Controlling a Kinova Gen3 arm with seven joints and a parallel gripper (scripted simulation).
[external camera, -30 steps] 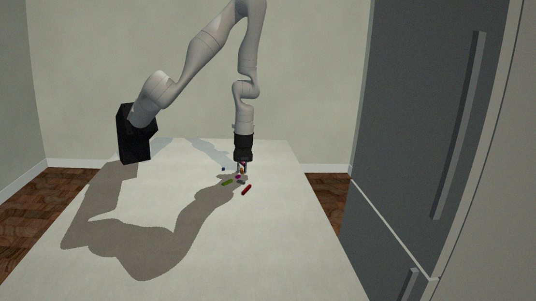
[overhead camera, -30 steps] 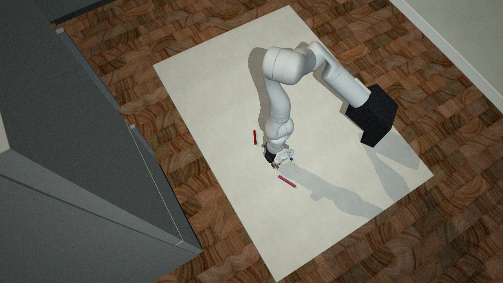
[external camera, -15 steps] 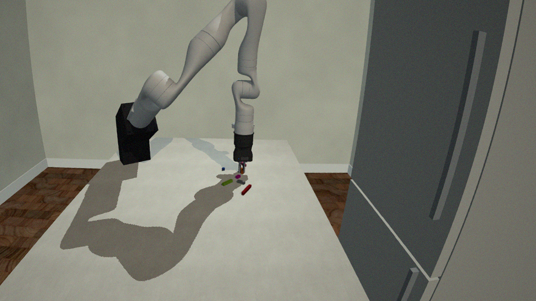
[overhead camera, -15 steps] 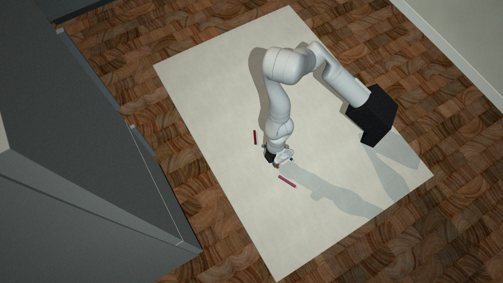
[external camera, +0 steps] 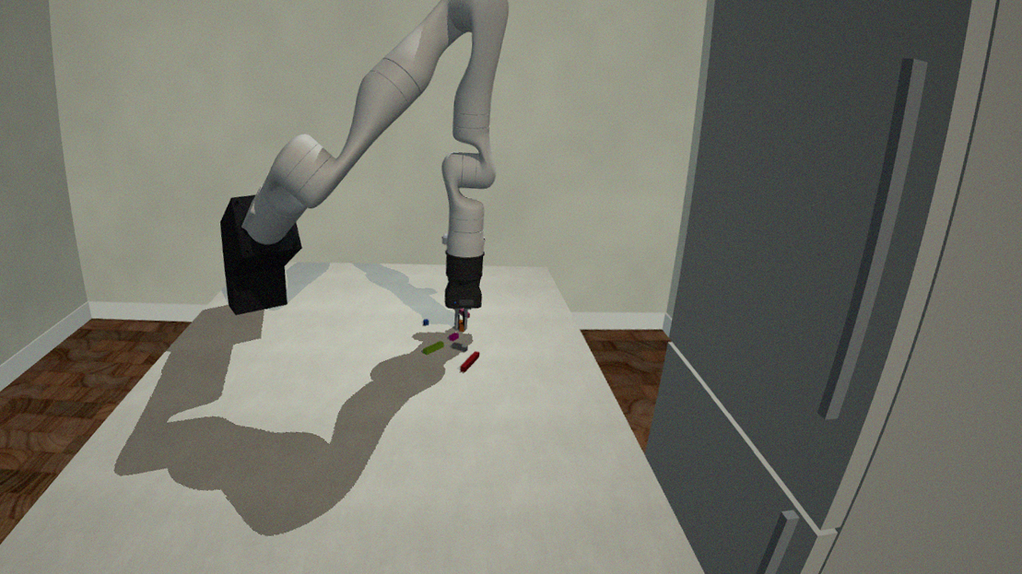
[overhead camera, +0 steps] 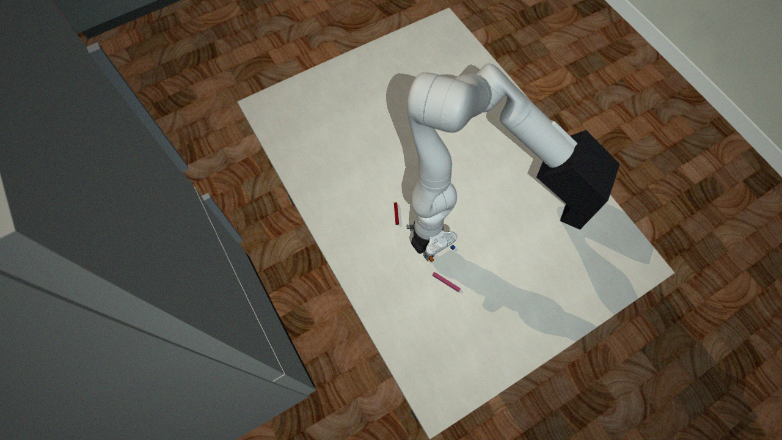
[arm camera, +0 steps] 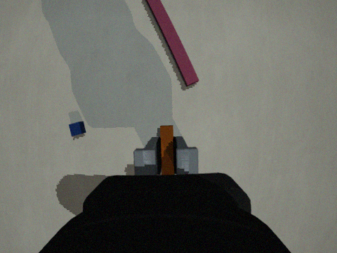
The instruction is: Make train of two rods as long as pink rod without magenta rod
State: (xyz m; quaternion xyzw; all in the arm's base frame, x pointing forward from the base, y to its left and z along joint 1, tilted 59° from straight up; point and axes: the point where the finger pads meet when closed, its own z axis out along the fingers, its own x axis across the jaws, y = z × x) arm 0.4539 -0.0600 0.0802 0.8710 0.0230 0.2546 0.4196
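The orange rod lies 1 cm below my hand. Also, from my hand: blue rod 7 cm behind, 3 cm to the left, 1 cm below; then pink rod 9 cm to the left, 2 cm ahead, 1 cm below; then magenta rod 5 cm to the right, 3 cm behind, 1 cm below.
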